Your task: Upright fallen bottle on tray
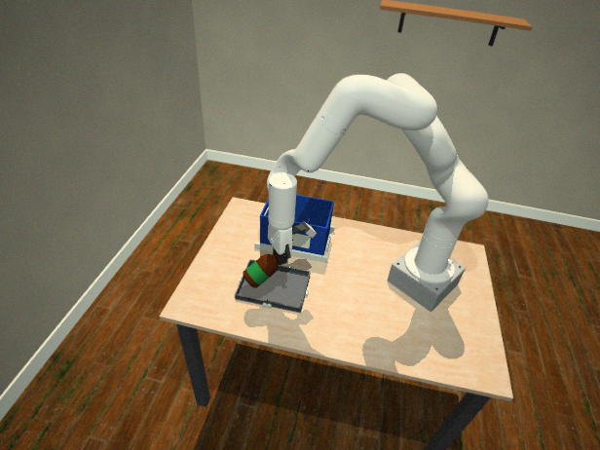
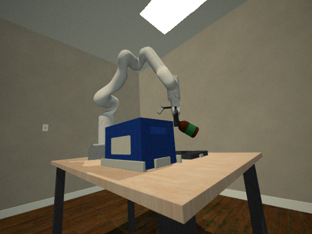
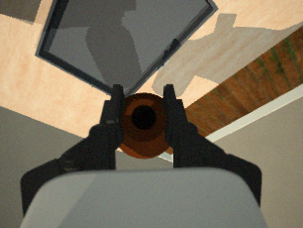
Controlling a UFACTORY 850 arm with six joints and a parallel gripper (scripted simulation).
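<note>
The bottle lies 40 mm ahead of my hand, 30 mm to the left of it and 30 mm below it. Also, from my hand: dark tray: 20 mm ahead, 30 mm to the right, 190 mm below; then blue crate: 10 mm behind, 320 mm to the right, 120 mm below.
</note>
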